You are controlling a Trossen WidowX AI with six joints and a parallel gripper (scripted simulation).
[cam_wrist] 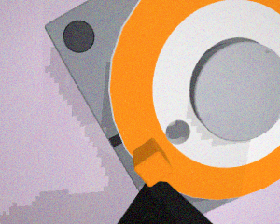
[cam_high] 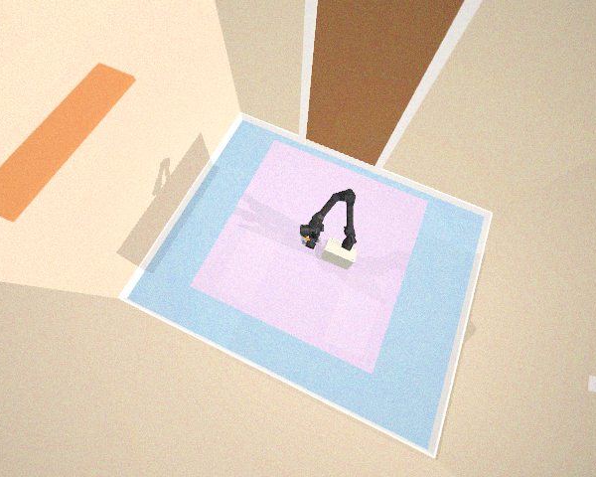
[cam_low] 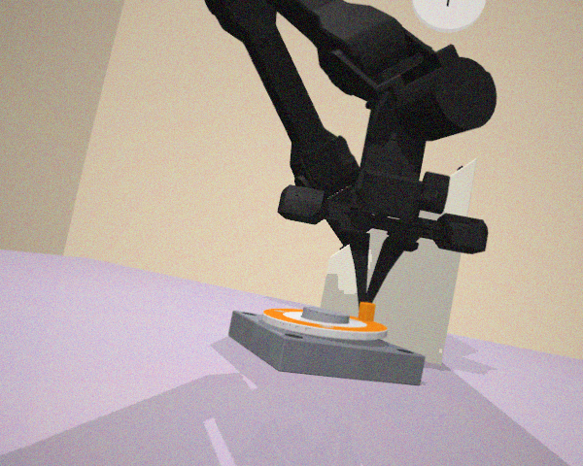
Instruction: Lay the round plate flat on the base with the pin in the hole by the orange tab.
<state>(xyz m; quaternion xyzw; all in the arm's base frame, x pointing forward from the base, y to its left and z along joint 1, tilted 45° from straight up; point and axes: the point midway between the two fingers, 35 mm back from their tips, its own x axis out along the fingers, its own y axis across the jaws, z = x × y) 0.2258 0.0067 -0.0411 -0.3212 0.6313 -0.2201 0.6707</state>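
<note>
The round plate lies 30 mm ahead of my gripper tip, 10 mm to the right of it and 10 mm below it. The rest, counted from my gripper tip: square grey base (50 mm ahead, 30 mm to the right, 20 mm below).
</note>
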